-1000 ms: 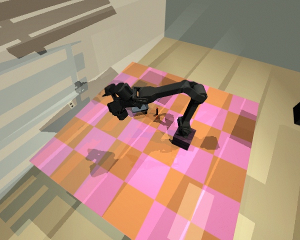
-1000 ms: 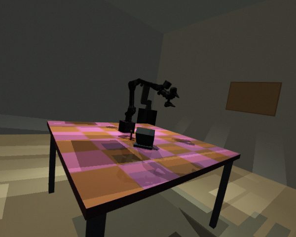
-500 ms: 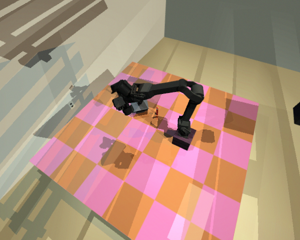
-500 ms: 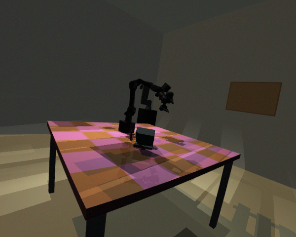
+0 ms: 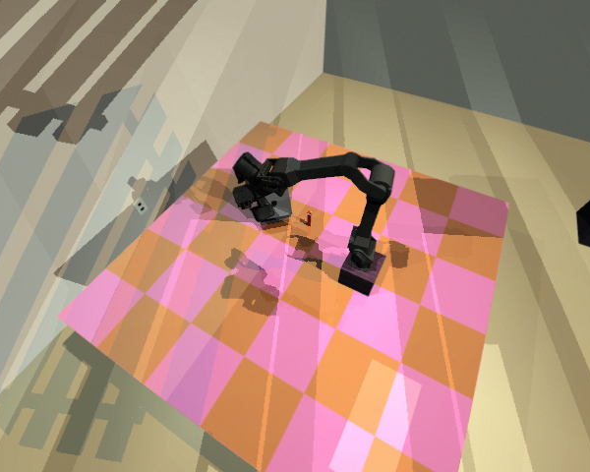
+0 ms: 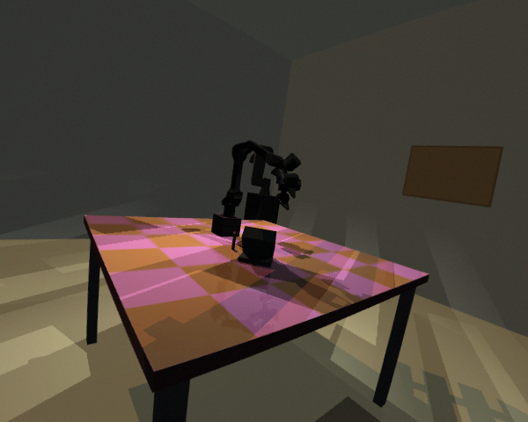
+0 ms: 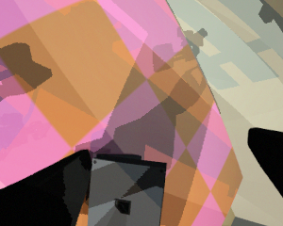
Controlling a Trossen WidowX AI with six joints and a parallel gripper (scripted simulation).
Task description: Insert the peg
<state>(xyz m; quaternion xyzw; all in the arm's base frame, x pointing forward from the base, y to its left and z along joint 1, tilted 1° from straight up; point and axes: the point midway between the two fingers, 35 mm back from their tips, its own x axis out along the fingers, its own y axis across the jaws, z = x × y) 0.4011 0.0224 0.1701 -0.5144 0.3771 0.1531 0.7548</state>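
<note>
The peg lies 19 cm below my gripper tip, 17 cm behind it and 15 cm to the right of it. From my gripper tip the other things lie so: sloped panel (17 cm below, 14 cm to the right, 1 cm behind).
</note>
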